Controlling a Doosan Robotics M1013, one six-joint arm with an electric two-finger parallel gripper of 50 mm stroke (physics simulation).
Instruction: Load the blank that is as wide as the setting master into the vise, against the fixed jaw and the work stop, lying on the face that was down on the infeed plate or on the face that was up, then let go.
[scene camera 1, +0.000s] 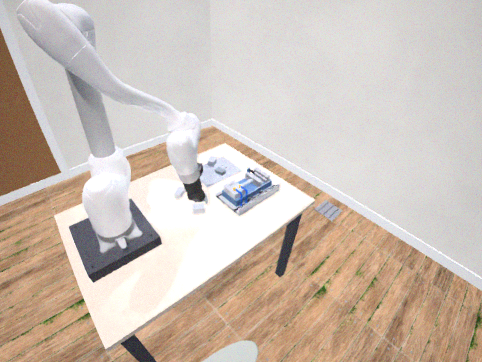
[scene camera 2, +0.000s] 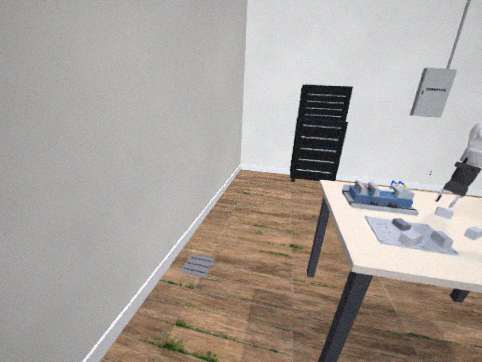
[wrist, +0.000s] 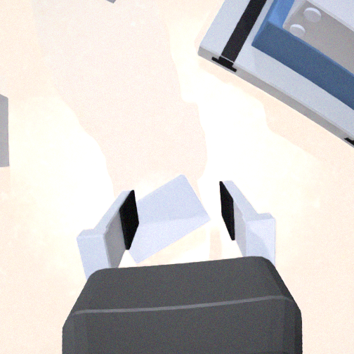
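Pixels of known places: gripper, between the fingertips: (scene camera 1: 201, 201) (scene camera 2: 442, 204); arm's base, origin of its link: (scene camera 1: 117, 231).
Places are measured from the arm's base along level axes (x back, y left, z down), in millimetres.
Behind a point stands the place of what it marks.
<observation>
My gripper (scene camera 1: 199, 200) {z -6, x -401, y -47 mm} (scene camera 2: 446, 202) {z -6, x -401, y -47 mm} (wrist: 178, 202) is open and empty, pointing down above a pale grey block (scene camera 1: 198, 208) {z 16, x -376, y -58 mm} (scene camera 2: 444, 212) {z 25, x -392, y -29 mm} (wrist: 170, 205) on the table. In the wrist view the block lies askew, partly behind the left finger. Another pale block (scene camera 1: 179, 192) {z 16, x -352, y 99 mm} (scene camera 2: 473, 232) {z 21, x -379, y 137 mm} (wrist: 4, 131) lies apart on the table. The infeed plate (scene camera 1: 209, 177) {z 43, x -565, y 151 mm} (scene camera 2: 386, 232) {z 43, x -712, y 217 mm} carries a dark grey block (scene camera 1: 220, 170) {z 18, x -636, y 144 mm} (scene camera 2: 401, 223) {z 18, x -649, y 169 mm} and two lighter blocks (scene camera 2: 411, 238) {z 9, x -664, y 289 mm} (scene camera 2: 442, 239) {z 14, x -546, y 247 mm}. The blue vise (scene camera 1: 255, 189) {z -11, x -671, y -128 mm} (scene camera 2: 382, 197) {z -6, x -669, y -21 mm} (wrist: 300, 60) has grey jaws. I cannot tell which block is the setting master or matches its width.
The vise stands on a grey base near the far table end, beside the infeed plate. Blue hoses (scene camera 1: 243, 196) rise at its side. The robot's black base block (scene camera 1: 100, 262) {z -2, x 105, y -119 mm} is at the opposite end of the table (scene camera 1: 190, 250) {z 52, x -236, y -227 mm} (scene camera 2: 425, 272) {z 51, x -657, y 403 mm}.
</observation>
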